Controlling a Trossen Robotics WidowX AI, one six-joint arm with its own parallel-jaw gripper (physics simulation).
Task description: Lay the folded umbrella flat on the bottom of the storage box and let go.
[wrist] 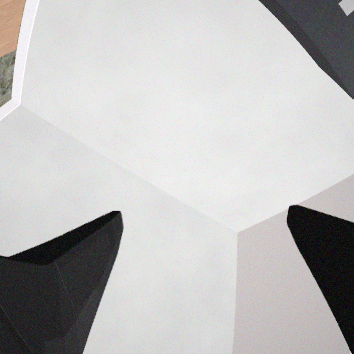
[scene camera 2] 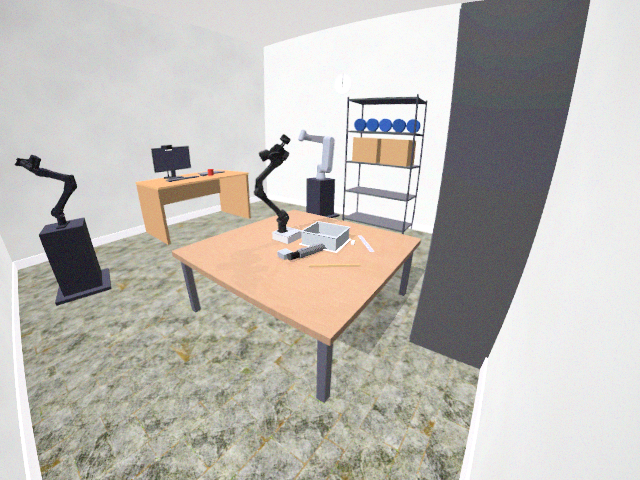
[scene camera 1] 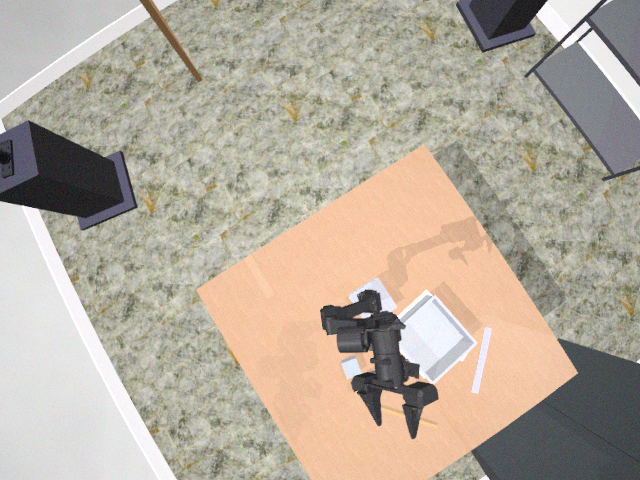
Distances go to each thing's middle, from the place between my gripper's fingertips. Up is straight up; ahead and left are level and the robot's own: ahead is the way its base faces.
I see the storage box (scene camera 1: 433, 337) 610 mm below my hand, 290 mm to the left of it and 80 mm ahead of it.
